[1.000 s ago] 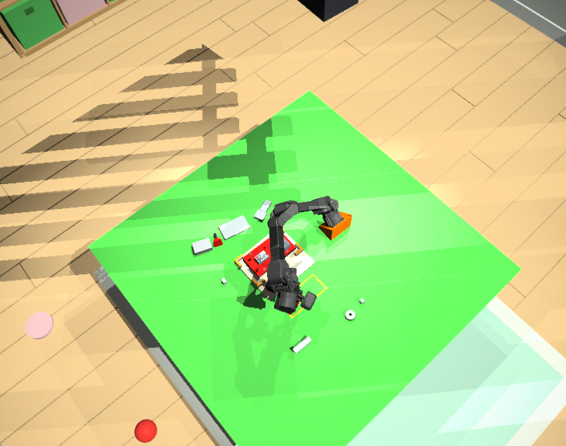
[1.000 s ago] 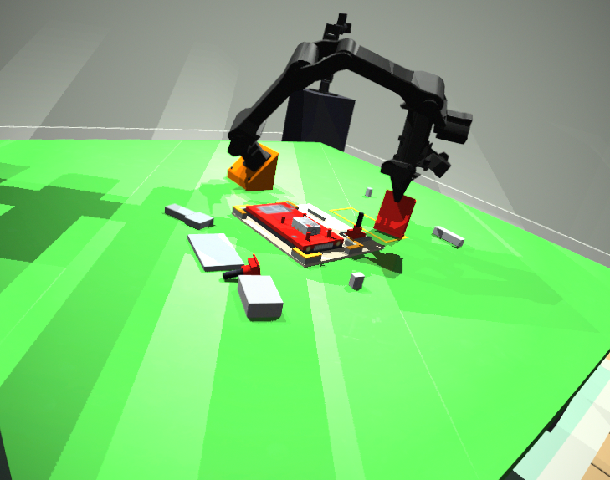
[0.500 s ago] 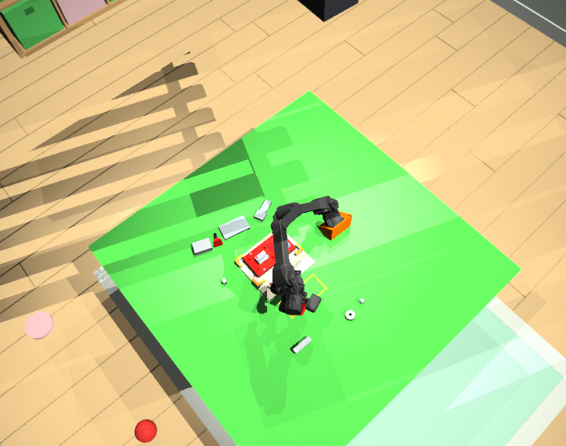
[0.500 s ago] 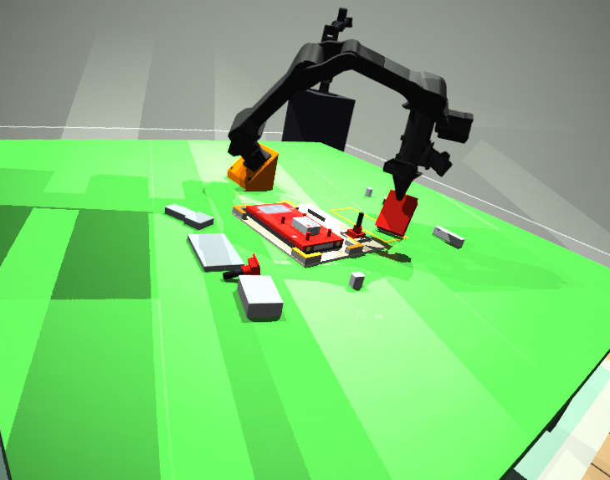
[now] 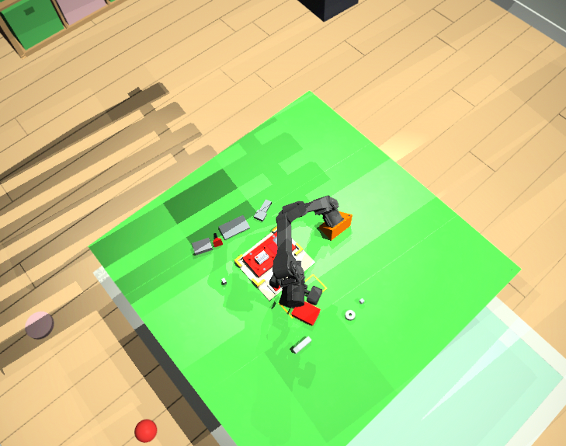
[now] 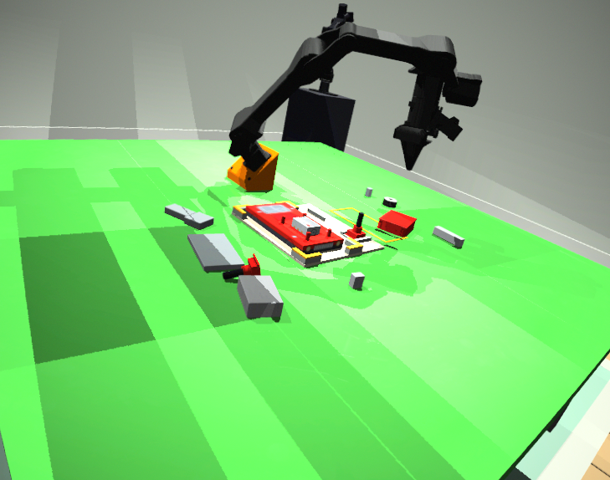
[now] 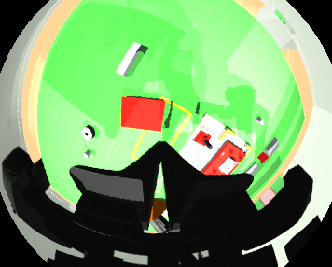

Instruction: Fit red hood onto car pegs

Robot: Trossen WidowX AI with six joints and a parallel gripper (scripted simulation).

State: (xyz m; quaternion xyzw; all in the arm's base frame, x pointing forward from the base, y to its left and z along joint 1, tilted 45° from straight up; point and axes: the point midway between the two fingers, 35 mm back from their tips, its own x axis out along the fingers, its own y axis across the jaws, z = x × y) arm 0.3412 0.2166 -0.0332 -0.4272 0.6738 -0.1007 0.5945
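Now: the red hood 140 mm below my gripper tip, 40 mm to the left of it and 20 mm behind it. Also, from my gripper tip: grey engine block 250 mm to the right, 130 mm below, 20 mm behind.
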